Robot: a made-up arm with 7 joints. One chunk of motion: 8 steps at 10 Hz.
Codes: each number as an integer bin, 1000 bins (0 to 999) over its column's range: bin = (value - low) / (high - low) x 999, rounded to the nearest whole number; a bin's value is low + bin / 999 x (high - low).
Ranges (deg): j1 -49.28..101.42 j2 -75.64..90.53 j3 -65.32..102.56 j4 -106..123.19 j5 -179.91..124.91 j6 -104.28..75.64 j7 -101.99..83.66
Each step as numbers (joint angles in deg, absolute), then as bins.
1 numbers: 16.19 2.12 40.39 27.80 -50.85 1.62 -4.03
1 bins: 434 467 629 583 423 588 527
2 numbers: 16.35 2.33 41.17 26.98 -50.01 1.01 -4.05
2 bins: 435 469 634 580 426 585 527
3 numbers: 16.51 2.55 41.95 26.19 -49.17 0.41 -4.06
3 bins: 436 470 638 576 428 581 527
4 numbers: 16.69 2.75 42.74 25.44 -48.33 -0.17 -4.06
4 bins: 437 471 643 573 431 578 527
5 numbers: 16.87 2.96 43.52 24.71 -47.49 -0.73 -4.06
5 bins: 439 473 648 570 434 575 527
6 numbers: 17.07 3.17 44.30 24.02 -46.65 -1.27 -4.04
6 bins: 440 474 652 567 437 572 527
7 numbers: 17.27 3.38 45.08 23.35 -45.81 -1.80 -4.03
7 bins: 441 475 657 564 439 569 527
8 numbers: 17.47 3.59 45.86 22.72 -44.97 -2.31 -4.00
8 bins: 442 476 662 561 442 566 527
